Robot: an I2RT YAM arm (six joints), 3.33 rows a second.
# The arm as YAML. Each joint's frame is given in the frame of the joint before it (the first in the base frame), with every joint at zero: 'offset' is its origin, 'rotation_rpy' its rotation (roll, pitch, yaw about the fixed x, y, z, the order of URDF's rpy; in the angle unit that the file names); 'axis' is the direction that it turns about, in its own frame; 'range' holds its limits. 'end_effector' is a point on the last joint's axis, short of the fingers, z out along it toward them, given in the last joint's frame.
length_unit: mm
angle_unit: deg
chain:
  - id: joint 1
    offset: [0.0, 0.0, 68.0]
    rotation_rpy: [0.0, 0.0, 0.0]
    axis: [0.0, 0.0, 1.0]
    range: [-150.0, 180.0]
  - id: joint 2
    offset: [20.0, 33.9, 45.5]
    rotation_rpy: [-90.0, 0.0, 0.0]
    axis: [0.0, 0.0, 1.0]
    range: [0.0, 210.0]
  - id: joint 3
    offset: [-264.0, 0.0, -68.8]
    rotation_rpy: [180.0, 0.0, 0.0]
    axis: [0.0, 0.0, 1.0]
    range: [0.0, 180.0]
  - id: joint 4
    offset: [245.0, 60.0, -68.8]
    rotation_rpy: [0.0, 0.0, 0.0]
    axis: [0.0, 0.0, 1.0]
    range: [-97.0, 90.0]
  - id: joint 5
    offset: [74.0, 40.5, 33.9]
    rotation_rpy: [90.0, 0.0, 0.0]
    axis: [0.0, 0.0, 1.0]
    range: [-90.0, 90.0]
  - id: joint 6
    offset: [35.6, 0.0, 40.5]
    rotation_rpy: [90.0, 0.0, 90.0]
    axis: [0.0, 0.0, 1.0]
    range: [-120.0, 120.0]
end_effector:
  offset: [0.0, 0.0, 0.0]
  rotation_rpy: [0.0, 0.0, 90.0]
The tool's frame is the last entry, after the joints.
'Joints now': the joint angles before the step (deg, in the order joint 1, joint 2, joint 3, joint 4, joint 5, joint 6). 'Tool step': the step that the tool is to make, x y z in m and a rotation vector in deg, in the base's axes. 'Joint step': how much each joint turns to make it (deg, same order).
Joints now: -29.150, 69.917, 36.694, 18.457, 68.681, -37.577
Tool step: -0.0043, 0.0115, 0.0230, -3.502, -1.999, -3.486
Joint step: 2.164, -3.464, 1.051, 1.834, 5.967, -3.086
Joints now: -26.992, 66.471, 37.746, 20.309, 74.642, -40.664
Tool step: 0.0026, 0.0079, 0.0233, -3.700, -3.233, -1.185
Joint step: 2.089, -0.717, 1.070, 10.007, 3.359, -7.474
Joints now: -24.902, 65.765, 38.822, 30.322, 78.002, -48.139
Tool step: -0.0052, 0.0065, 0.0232, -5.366, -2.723, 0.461
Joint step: 0.903, 0.335, -1.467, 23.834, -0.512, -17.728
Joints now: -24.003, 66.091, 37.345, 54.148, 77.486, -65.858
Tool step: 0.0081, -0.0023, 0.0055, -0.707, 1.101, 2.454
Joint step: 0.198, 1.335, 2.086, -1.341, -2.507, -0.134
